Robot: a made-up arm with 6 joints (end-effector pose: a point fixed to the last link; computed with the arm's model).
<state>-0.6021 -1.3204 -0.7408 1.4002 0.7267 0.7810</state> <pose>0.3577 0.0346 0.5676 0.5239 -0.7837 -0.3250 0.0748</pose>
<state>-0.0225 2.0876 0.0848 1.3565 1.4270 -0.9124</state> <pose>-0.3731 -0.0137 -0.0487 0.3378 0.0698 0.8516 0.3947</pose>
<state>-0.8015 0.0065 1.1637 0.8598 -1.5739 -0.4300</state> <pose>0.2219 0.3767 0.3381 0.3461 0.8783 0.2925 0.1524</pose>
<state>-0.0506 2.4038 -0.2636 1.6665 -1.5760 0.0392</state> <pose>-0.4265 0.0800 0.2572 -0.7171 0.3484 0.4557 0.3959</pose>
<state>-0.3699 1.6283 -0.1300 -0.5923 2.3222 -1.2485</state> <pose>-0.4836 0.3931 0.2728 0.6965 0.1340 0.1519 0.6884</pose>
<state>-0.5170 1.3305 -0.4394 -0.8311 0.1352 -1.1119</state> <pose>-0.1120 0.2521 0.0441 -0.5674 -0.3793 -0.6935 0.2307</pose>
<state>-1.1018 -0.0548 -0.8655 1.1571 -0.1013 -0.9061</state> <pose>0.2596 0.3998 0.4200 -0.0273 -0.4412 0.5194 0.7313</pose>
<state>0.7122 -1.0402 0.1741 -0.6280 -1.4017 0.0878</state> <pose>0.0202 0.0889 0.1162 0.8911 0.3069 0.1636 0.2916</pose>
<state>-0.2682 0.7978 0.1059 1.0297 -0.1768 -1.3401</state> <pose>-0.0925 0.2353 0.1607 0.1405 0.4442 0.7645 0.4455</pose>
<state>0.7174 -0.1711 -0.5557 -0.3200 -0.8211 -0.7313</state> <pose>-0.0162 0.2706 0.0726 0.7329 0.2637 0.5910 0.2096</pose>
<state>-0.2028 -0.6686 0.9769 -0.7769 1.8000 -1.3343</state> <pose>0.4243 0.4049 0.4794 0.6036 -0.2678 -0.7055 0.2572</pose>
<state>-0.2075 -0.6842 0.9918 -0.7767 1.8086 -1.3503</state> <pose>0.4305 0.4000 0.4794 0.5987 -0.2638 -0.7113 0.2569</pose>
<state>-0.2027 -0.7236 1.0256 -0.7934 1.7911 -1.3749</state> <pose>0.4373 0.3825 0.4799 0.5944 -0.2627 -0.7198 0.2441</pose>
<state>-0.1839 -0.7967 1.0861 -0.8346 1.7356 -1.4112</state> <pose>0.4432 0.3469 0.4801 0.5898 -0.2686 -0.7313 0.2126</pose>
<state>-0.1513 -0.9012 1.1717 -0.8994 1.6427 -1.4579</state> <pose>0.4444 0.2946 0.4788 0.5809 -0.2873 -0.7438 0.1634</pose>
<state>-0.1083 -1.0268 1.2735 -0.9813 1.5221 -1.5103</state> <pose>0.4373 0.2330 0.4749 0.5619 -0.3230 -0.7545 0.1035</pose>
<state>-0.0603 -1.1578 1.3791 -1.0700 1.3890 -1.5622</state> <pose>0.4219 0.1732 0.4690 0.5288 -0.3731 -0.7611 0.0445</pose>
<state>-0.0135 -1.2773 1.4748 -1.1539 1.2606 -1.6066</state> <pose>0.4025 0.1245 0.4629 -0.4844 0.4281 0.7629 0.0037</pose>
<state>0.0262 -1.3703 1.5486 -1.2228 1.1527 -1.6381</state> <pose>0.3850 0.0914 0.4582 -0.4388 0.4769 0.7608 0.0358</pose>
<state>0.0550 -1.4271 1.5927 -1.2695 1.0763 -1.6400</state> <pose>0.3707 0.0731 0.4551 -0.4036 0.5130 0.7553 0.0591</pose>
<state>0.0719 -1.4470 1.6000 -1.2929 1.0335 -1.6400</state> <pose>0.3645 0.0707 0.4544 -0.3875 0.5360 0.7474 0.0625</pose>
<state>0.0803 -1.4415 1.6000 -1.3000 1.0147 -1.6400</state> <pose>0.3641 0.0760 0.4537 -0.3849 0.5434 0.7439 0.0566</pose>
